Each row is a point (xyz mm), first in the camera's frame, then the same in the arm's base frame.
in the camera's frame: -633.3 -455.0 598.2
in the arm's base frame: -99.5 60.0 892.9
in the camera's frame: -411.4 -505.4 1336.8
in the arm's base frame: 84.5 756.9 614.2
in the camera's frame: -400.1 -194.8 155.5
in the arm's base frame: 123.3 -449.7 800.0
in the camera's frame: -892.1 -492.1 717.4
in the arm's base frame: -357.7 183.8 915.6
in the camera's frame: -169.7 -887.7 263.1
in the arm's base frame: 434.2 -73.0 1353.3
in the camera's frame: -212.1 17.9 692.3
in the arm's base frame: 251.5 -43.2 367.5
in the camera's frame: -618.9 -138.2 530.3
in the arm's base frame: -122.0 -129.3 630.5
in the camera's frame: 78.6 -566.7 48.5
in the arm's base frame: 651.1 -398.2 1112.5
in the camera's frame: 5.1 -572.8 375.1
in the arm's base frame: 560.5 -96.6 998.7
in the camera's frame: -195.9 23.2 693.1
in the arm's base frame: 266.8 -44.6 360.1
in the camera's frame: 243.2 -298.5 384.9
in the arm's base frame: 760.4 -197.5 712.5
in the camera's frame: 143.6 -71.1 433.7
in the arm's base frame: 629.8 -244.1 500.9
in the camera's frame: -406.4 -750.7 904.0
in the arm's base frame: 145.7 458.9 1007.8
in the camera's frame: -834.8 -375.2 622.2
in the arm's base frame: -310.6 49.8 839.3
